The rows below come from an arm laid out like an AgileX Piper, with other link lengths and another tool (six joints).
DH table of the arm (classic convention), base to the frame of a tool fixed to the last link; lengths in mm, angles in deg. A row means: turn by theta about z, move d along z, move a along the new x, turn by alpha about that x. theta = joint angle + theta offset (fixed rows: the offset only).
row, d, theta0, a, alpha
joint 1, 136.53, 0, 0, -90
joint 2, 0, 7.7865, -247.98, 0
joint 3, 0, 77.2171, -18.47, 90
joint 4, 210.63, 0, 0, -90
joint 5, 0, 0, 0, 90
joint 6, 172.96, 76.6, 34, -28.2
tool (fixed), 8.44, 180, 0, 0
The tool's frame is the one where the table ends.
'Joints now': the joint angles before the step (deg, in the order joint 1, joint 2, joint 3, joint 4, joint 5, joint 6). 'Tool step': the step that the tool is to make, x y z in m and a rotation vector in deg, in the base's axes. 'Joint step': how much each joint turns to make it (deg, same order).
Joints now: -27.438, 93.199, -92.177, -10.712, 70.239, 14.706
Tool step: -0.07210, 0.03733, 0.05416, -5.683, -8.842, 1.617
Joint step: -0.001, -23.317, 12.509, -0.051, 0.009, -1.896
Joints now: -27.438, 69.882, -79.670, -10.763, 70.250, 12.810
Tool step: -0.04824, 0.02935, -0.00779, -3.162, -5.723, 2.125
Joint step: 0.001, -17.452, 15.654, 0.906, -5.036, -1.305
